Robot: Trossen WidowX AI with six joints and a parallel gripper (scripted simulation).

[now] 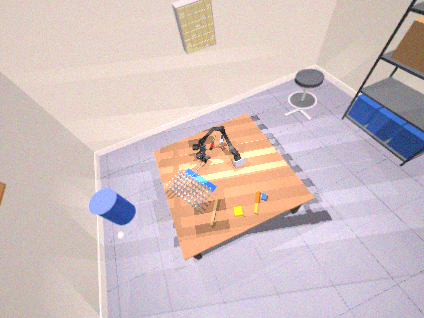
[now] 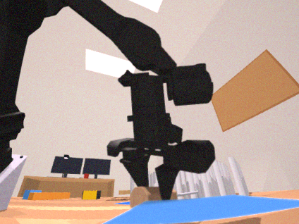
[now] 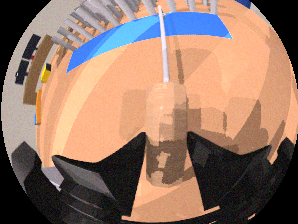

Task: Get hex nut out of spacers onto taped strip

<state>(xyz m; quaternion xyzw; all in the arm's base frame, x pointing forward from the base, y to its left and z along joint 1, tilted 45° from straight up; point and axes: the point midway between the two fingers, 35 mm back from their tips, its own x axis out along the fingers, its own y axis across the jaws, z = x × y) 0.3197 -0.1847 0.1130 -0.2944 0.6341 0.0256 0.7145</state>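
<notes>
My gripper tip is 25 cm past the orange bar, 66 cm to the right of it and 1 cm above it. Also, from my gripper tip: blue taped strip: 13 cm ahead, 16 cm to the left, 3 cm below.
</notes>
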